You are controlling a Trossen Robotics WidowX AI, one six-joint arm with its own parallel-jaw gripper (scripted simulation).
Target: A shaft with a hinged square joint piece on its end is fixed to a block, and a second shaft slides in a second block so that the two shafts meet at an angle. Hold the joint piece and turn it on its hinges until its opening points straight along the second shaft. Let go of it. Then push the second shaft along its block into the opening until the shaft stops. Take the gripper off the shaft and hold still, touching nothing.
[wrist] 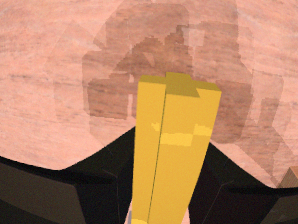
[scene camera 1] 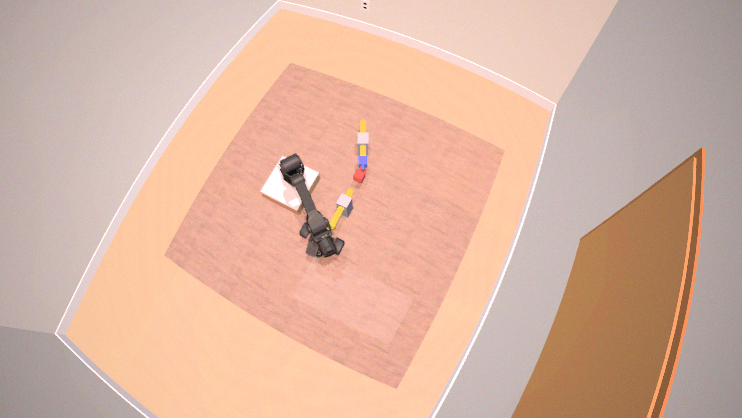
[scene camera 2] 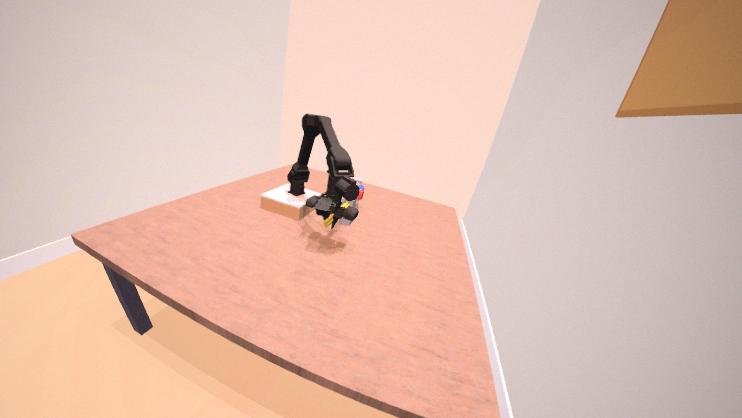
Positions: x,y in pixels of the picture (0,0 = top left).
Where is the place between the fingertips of my gripper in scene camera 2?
At 329,227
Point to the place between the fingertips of my gripper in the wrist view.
At 165,133
